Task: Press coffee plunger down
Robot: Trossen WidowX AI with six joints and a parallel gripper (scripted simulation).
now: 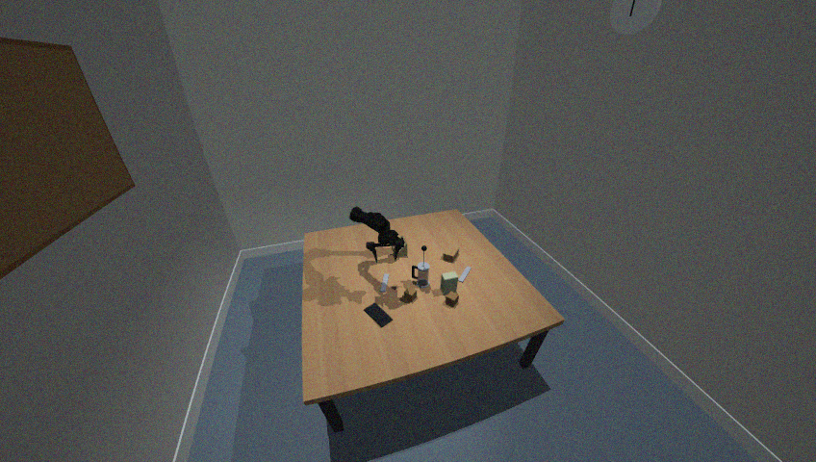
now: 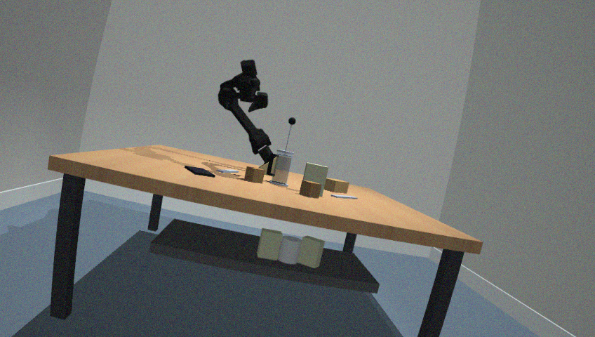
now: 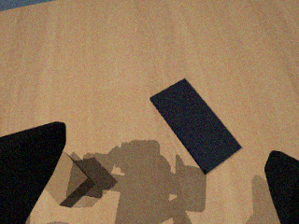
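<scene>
The coffee press lies 20 cm to the left of my gripper tip, 12 cm below it and 6 cm behind it. Also, from my gripper tip: black tablet: 25 cm below, 11 cm ahead, 8 cm to the right.
</scene>
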